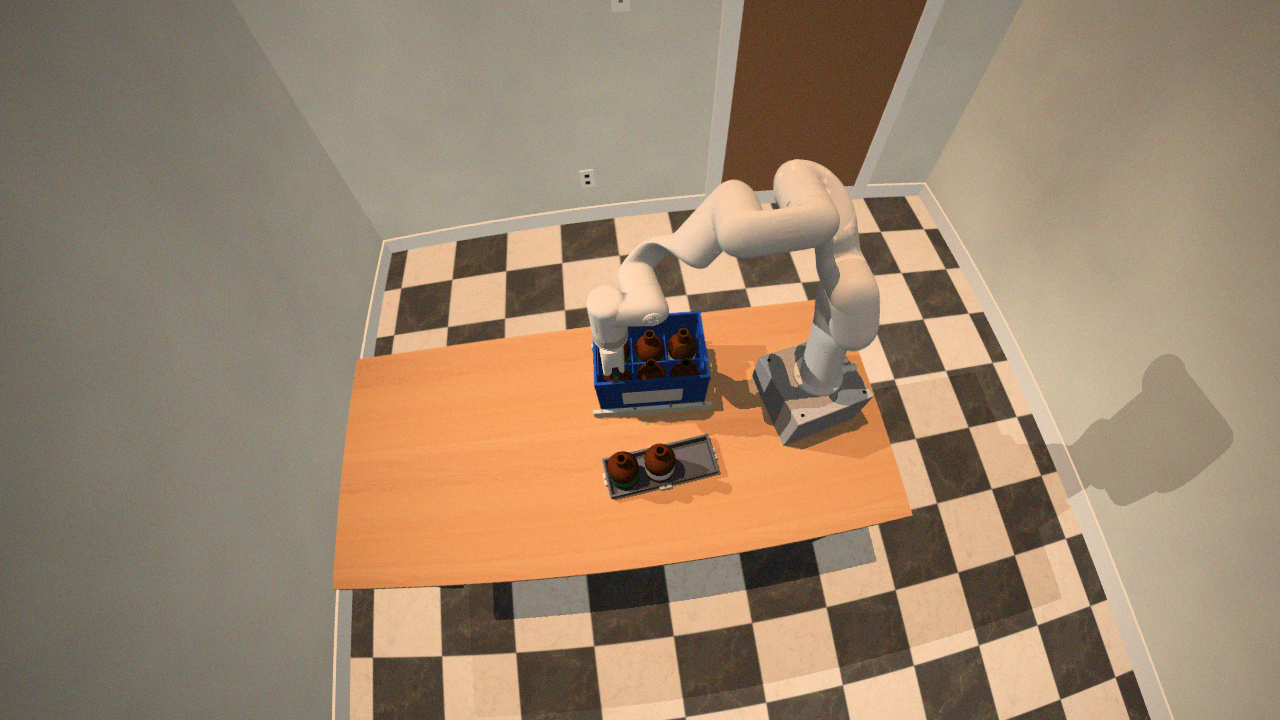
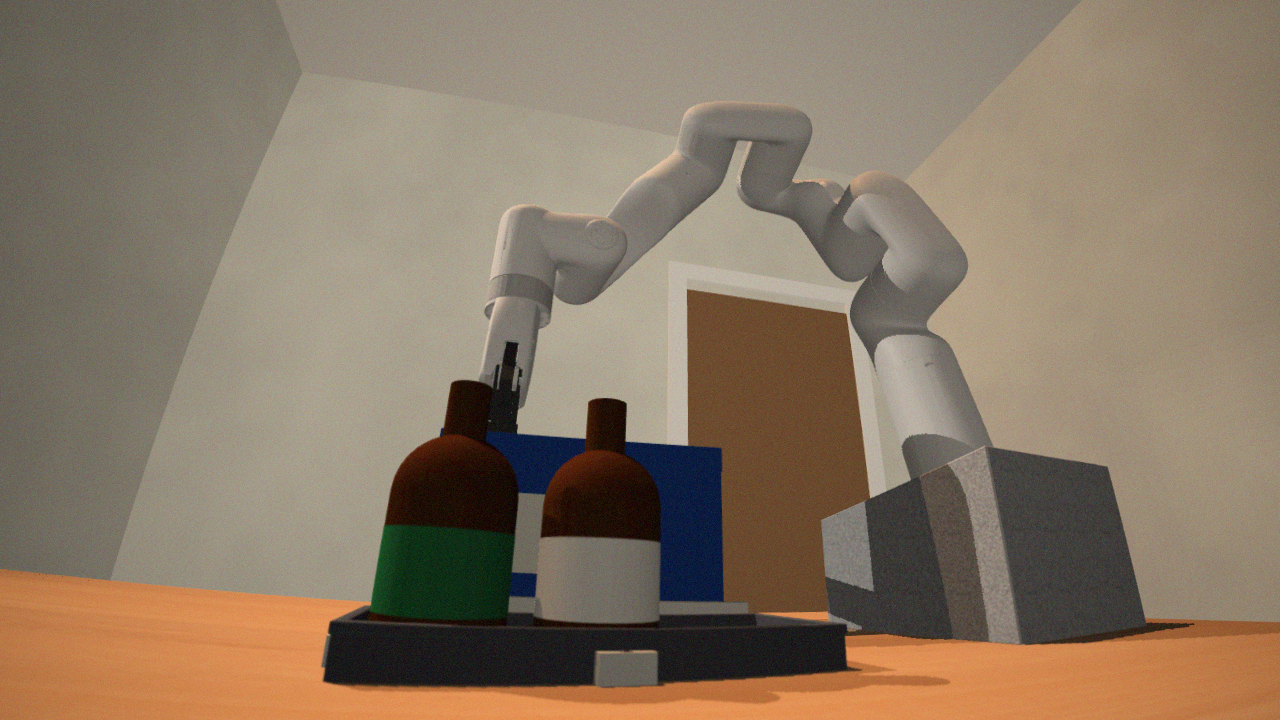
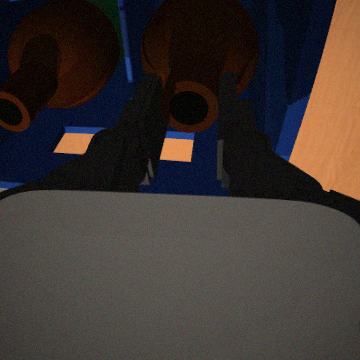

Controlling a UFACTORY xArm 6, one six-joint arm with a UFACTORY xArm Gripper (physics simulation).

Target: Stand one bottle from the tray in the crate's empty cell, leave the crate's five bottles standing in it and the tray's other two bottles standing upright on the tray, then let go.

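Frame: origin at the arm's base, x left, y back, z up, level; millimetres.
Seen in the pictures: gripper, fingertip midpoint: [image 1: 615, 371] [image 3: 191, 99]; arm's base, origin of the base link: [image 1: 817, 375] [image 2: 962, 495].
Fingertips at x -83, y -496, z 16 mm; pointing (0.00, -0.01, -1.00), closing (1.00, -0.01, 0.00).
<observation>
Offsets run from my fingertips to a thing's middle. "pt": to the spot under its first point. Level surfaces: height alone.
My gripper [image 1: 614, 376] [image 2: 505, 416] [image 3: 191, 99] is shut on the neck of a brown bottle {dz -65, dx +0, dy +1 mm} [image 3: 200, 30], which is in the front left cell of the blue crate {dz -64, dx -41, dy +89 mm} [image 1: 698, 395] [image 2: 689, 519] [image 3: 292, 115]. Whether its base touches the crate floor is hidden. Beside it stands a front middle bottle [image 1: 650, 369] [image 3: 75, 60]. A front right bottle {dz -66, dx +10, dy +170 mm} [image 1: 684, 368], back middle bottle {dz -66, dx -83, dy +95 mm} [image 1: 648, 344] and back right bottle {dz -66, dx -75, dy +180 mm} [image 1: 682, 342] also stand in the crate. The arm mostly hides the back left cell. A green-label bottle {dz -69, dx +221, dy -15 mm} [image 1: 622, 469] [image 2: 447, 564] and a white-label bottle {dz -69, dx +215, dy +74 mm} [image 1: 660, 461] [image 2: 599, 573] stand upright on the dark tray {dz -139, dx +212, dy +76 mm} [image 1: 699, 457] [image 2: 751, 649].
The wooden table {dz -152 mm} [image 1: 465, 447] carries the crate, the tray and the grey robot base [image 1: 819, 416] [image 2: 1056, 546] at the right. A pale strip {pt dz -124, dx +55, dy -22 mm} [image 1: 613, 412] lies along the crate's front foot. Low crate dividers and walls surround the held bottle.
</observation>
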